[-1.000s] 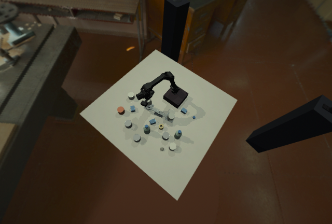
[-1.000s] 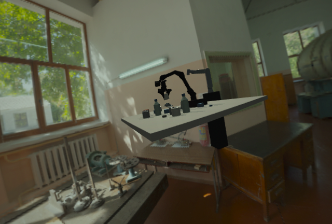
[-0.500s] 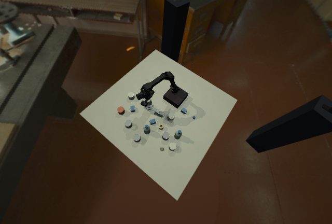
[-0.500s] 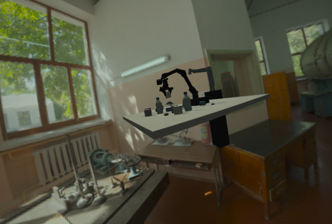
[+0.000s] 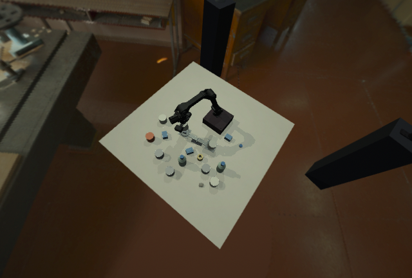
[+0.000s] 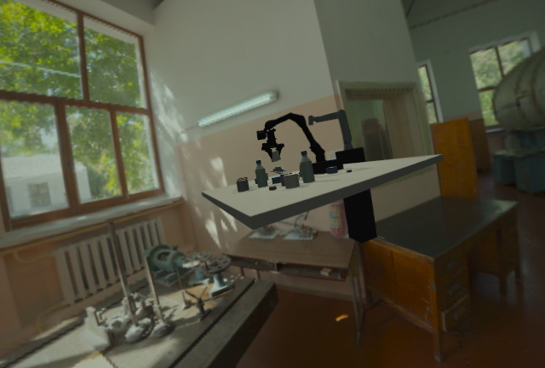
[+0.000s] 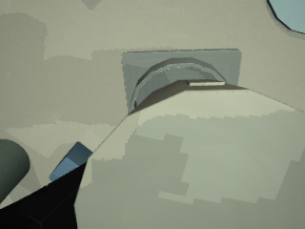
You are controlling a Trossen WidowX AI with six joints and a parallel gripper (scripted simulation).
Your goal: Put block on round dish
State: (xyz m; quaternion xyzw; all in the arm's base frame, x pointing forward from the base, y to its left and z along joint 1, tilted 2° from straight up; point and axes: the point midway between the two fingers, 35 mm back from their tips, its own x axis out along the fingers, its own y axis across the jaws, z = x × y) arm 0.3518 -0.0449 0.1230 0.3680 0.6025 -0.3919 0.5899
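Right now the round light-blue dish is 170 mm below my gripper tip, 140 mm to the right of it and 90 mm behind it. Also, from my gripper tip: small balance: 130 mm below, 120 mm to the left, 50 mm behind; then orange cylinder: 250 mm ahead, 170 mm to the right, 130 mm below.
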